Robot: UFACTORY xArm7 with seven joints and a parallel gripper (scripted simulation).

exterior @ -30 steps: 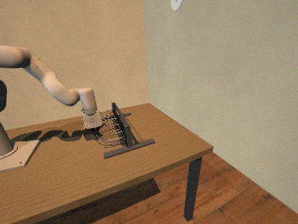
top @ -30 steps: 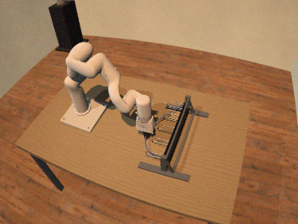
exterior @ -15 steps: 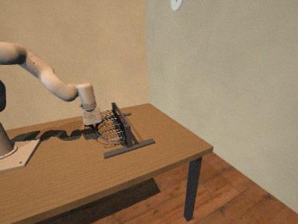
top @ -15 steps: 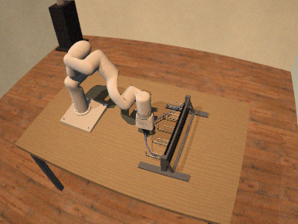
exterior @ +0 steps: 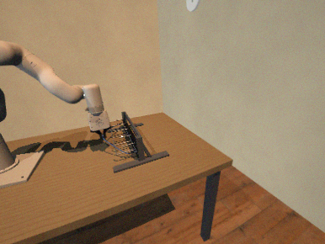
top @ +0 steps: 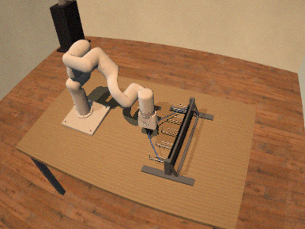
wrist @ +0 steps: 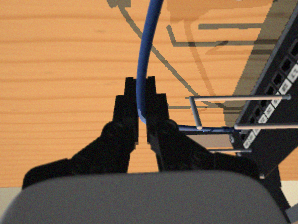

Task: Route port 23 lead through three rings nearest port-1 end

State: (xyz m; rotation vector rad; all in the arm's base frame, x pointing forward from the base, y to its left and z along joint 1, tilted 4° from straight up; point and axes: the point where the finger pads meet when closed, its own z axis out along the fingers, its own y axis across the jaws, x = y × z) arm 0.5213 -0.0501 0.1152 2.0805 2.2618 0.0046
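My gripper is now 160 mm short of the dark rack, 70 mm to the right of it and 40 mm above it.
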